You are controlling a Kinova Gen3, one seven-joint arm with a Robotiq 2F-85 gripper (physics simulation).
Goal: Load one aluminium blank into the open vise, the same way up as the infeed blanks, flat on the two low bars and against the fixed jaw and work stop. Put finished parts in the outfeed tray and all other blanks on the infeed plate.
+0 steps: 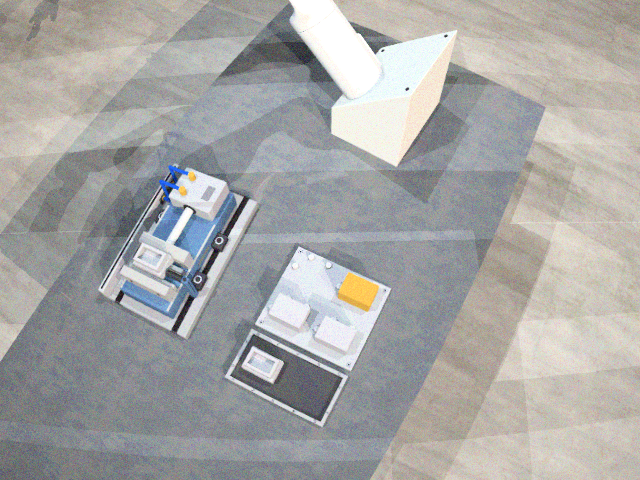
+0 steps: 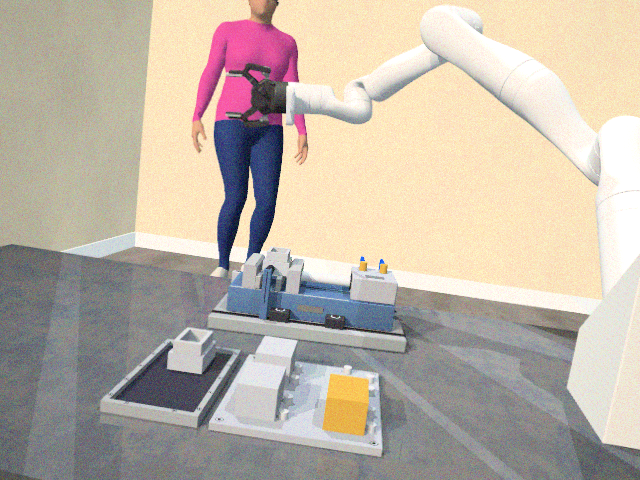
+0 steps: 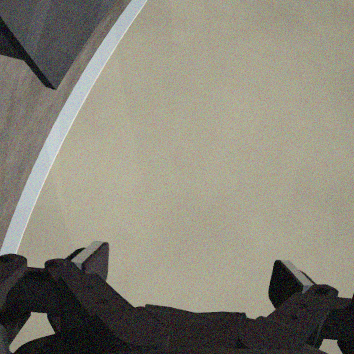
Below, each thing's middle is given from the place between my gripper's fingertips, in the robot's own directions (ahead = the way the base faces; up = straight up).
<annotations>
My hand is 72 cm to the right of the outfeed tray (image 2: 152,392), 38 cm above it and 15 cm past it. Round my hand: brass blank (image 2: 347,400): 78 cm to the left, 36 cm below, 34 cm behind; infeed plate (image 2: 304,425): 73 cm to the left, 38 cm below, 29 cm behind.
</annotations>
